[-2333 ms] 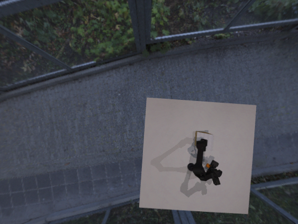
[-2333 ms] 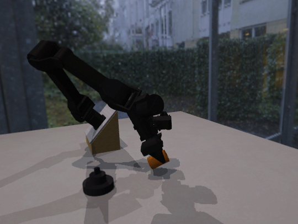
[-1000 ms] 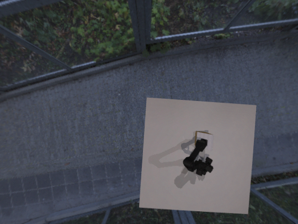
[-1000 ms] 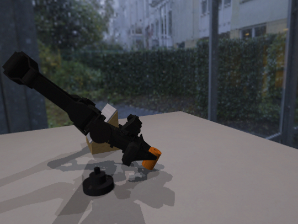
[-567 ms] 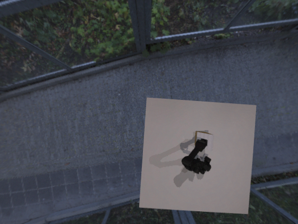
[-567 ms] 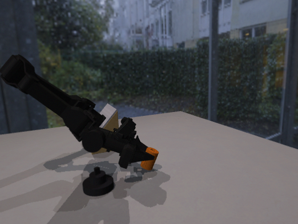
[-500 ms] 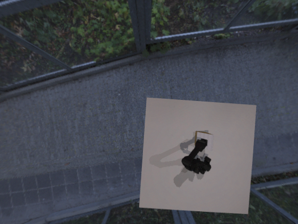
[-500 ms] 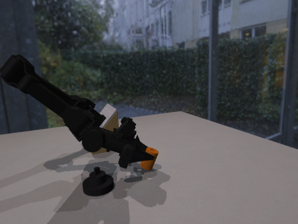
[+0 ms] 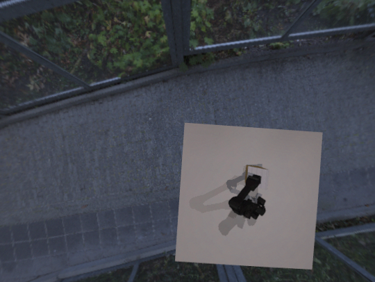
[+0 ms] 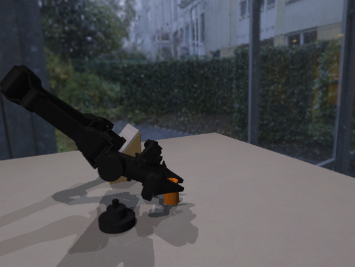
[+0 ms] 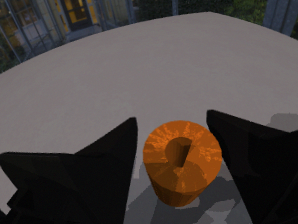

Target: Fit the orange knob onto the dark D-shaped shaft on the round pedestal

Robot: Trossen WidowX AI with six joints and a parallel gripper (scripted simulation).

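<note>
The orange knob is 3 cm to the right of my gripper tip, 2 cm below it and 1 cm behind it. The rest, counted from my gripper tip: dark round pedestal (19 cm to the right, 4 cm ahead, 2 cm below).
</note>
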